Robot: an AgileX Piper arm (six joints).
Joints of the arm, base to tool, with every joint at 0 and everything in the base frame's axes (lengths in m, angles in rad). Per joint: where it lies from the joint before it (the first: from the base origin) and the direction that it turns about. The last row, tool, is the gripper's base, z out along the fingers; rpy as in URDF.
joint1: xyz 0 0 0.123 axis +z
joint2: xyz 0 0 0 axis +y
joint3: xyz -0.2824 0 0.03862 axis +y
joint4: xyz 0.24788 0 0.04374 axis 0.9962 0 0.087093
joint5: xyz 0 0 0 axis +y
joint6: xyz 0.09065 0 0.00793 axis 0.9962 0 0.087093
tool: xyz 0 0 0 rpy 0 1.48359 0
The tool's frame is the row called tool.
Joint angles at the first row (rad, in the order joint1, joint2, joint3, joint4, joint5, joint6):
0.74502, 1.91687, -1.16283, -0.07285, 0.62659, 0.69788
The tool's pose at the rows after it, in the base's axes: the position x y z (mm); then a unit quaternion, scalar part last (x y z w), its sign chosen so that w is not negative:
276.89 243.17 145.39 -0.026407 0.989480 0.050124 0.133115
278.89 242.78 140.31 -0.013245 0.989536 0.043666 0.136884
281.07 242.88 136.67 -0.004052 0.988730 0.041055 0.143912
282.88 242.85 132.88 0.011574 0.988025 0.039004 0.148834
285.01 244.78 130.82 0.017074 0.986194 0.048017 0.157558
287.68 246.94 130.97 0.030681 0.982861 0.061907 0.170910
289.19 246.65 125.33 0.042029 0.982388 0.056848 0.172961
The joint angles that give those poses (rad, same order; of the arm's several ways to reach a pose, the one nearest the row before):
0.74503, 1.93154, -1.16283, -0.16887, 0.62787, 0.81542
0.74501, 1.94649, -1.16285, -0.20224, 0.61989, 0.86805
0.74502, 1.95792, -1.16287, -0.23439, 0.60546, 0.91263
0.74501, 1.96945, -1.16281, -0.26350, 0.59451, 0.96816
0.74501, 1.97719, -1.16285, -0.27719, 0.56335, 0.99366
0.74501, 1.97984, -1.16285, -0.30066, 0.52567, 1.04419
0.74502, 1.99600, -1.16284, -0.33292, 0.51943, 1.09502

